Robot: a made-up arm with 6 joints.
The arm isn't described. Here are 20 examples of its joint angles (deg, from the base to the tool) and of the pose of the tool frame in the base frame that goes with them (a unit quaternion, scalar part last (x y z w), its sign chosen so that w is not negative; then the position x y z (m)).
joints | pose
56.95 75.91 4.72 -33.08 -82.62 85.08 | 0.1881 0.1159 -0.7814 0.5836 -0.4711 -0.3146 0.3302
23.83 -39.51 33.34 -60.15 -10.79 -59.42 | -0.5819 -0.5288 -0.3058 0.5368 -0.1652 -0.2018 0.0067
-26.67 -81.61 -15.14 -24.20 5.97 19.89 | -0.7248 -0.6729 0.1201 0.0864 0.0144 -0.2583 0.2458
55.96 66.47 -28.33 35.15 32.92 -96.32 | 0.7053 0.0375 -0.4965 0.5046 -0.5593 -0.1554 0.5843
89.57 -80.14 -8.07 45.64 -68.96 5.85 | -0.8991 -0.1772 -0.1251 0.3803 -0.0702 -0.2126 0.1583
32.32 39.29 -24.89 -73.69 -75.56 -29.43 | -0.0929 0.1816 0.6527 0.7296 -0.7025 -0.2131 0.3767
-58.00 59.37 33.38 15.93 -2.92 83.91 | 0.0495 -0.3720 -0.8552 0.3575 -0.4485 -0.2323 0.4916
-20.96 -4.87 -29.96 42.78 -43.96 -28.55 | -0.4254 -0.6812 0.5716 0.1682 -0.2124 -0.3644 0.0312
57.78 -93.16 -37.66 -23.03 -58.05 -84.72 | -0.1108 -0.7704 -0.5843 0.2298 0.1555 -0.0477 0.3322
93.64 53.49 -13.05 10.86 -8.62 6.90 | 0.3184 -0.7061 0.2589 0.5771 -0.6330 -0.0151 0.2983
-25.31 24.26 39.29 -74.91 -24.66 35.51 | -0.6764 0.5910 0.4314 0.0835 -0.5427 -0.3154 0.3807
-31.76 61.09 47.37 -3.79 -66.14 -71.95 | -0.3179 0.1484 0.8780 0.3257 -0.3957 -0.4485 0.6089
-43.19 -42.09 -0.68 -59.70 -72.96 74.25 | 0.6049 -0.7124 -0.3544 0.0324 -0.3170 -0.3717 0.2793
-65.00 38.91 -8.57 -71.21 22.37 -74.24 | -0.8108 -0.4046 -0.1587 0.3921 -0.4608 -0.3992 0.1792
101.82 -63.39 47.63 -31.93 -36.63 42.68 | -0.4608 0.1100 0.3625 0.8026 -0.3169 0.0133 0.2100
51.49 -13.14 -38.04 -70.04 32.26 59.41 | -0.0142 -0.2351 0.1826 0.9546 -0.3266 0.0544 0.2820
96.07 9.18 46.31 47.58 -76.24 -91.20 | 0.0378 -0.9157 0.2651 0.2997 -0.2051 -0.0253 0.0784
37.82 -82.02 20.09 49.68 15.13 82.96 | 0.9800 0.0967 -0.1351 0.1098 -0.1457 -0.2132 0.2401
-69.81 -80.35 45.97 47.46 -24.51 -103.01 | 0.3984 0.3735 -0.8301 0.1126 -0.0401 -0.3580 0.5753
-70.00 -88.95 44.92 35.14 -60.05 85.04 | 0.3051 -0.5468 0.4671 0.6243 -0.2438 -0.2437 0.5004
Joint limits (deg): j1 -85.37..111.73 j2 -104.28..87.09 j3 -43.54..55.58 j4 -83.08..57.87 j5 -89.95..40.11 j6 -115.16..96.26
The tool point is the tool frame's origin. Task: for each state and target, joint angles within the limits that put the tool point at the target. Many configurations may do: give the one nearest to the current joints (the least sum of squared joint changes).
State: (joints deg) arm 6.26 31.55 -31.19 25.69 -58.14 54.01
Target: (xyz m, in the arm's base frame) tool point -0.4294 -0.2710 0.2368
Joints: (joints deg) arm 12.62 43.85 -10.24 51.24 -76.09 73.77
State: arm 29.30 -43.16 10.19 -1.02 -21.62 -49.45
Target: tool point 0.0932 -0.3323 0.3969
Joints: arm 4.40 -101.66 3.60 18.40 -25.23 -46.42
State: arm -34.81 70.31 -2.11 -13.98 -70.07 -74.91
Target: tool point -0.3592 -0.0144 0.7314
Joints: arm -74.78 87.09 35.47 -35.63 -89.95 -69.18
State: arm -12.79 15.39 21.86 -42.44 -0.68 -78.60
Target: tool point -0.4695 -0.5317 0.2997
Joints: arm -41.87 7.22 31.53 -35.35 -25.78 -72.04
